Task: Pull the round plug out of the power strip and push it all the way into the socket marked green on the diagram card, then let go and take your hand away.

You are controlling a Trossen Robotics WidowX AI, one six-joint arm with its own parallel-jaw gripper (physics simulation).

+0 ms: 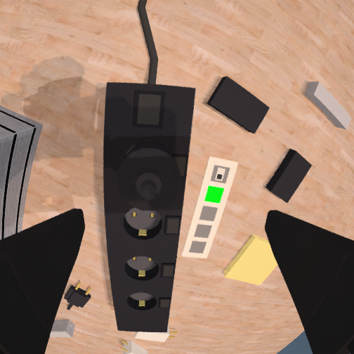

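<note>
The black round plug [148,172] sits upright over the socket nearest the big switch on the black power strip [117,200]. Its round body hides that socket, and how deep it sits cannot be told. Three empty sockets show below it. The diagram card [204,221] lies right of the strip, with a switch-like mark in its top square, the green square [214,194] second, and grey squares below. My gripper [176,220] is open and empty, its fingers wide apart on either side of the strip's lower part, clear of the plug.
Black blocks [238,105] [288,175], a grey block [327,105] and a yellow block [252,260] lie right. A ribbed grey object [15,170] stands left. A small black plug [78,296] lies lower left; pale plugs [153,336] lie below the strip. A cable [148,40] leaves its top.
</note>
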